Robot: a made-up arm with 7 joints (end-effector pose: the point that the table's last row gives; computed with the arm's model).
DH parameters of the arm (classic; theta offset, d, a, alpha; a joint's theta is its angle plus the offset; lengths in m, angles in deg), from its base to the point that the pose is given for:
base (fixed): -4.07 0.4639 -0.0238 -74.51
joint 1: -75.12 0.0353 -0.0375 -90
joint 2: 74 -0.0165 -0.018 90
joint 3: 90 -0.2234 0.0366 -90
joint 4: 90 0.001 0.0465 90
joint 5: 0 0.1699 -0.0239 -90
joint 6: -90 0.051 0.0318 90
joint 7: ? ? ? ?
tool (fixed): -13.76 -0.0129 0 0
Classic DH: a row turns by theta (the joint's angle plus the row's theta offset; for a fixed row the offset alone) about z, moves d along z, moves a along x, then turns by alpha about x.
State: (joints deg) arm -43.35 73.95 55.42 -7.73 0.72 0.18 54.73
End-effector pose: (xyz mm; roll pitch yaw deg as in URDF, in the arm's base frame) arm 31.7 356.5 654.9 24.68 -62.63 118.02
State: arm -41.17 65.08 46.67 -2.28 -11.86 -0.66 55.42
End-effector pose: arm 116.0 393.8 593.8 48.75 -52.09 80.47
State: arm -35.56 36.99 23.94 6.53 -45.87 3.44 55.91
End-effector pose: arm 285.7 339.0 322.2 45.89 -0.61 35.36
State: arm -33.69 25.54 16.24 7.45 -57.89 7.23 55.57
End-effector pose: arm 308.5 254.4 228.6 32.89 15.67 17.81
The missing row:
joint 7: -24.14 -0.0332 0.0275 73.82
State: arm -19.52 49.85 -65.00 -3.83 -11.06 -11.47 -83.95
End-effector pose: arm 121.8 102.8 121.7 41.65 15.06 173.23
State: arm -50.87 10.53 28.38 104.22 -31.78 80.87 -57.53
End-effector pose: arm 128.3 75.7 118.0 -78.08 -26.23 -54.41
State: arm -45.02 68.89 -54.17 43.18 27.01 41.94 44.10
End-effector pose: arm 268.6 338.7 356.5 -157.72 -17.25 53.05
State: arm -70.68 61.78 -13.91 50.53 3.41 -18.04 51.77
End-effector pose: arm 330.1 351.9 525.0 115.62 -35.39 32.66
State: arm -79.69 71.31 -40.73 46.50 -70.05 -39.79 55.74
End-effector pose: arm 336.8 380.5 534.7 51.74 -35.66 44.50
